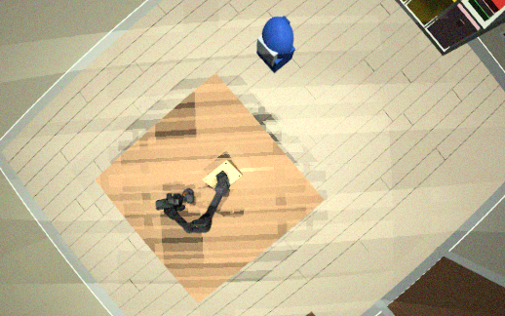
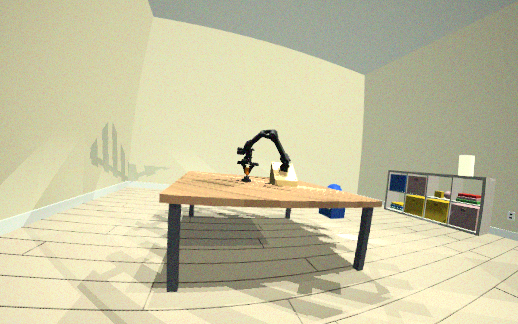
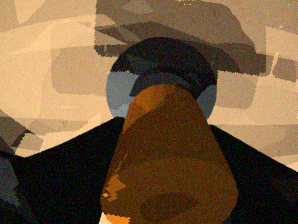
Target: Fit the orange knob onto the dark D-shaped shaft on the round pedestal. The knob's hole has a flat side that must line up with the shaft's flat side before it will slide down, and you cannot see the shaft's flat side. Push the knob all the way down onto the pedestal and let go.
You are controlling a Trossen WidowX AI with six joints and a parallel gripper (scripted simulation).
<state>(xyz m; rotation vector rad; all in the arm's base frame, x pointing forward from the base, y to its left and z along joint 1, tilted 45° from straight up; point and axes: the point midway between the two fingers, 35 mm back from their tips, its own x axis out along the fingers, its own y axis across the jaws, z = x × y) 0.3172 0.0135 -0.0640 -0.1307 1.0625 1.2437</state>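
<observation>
Now: gripper tip 20 mm below the orange knob. Round my gripper tip: pedestal 40 mm below.
</observation>
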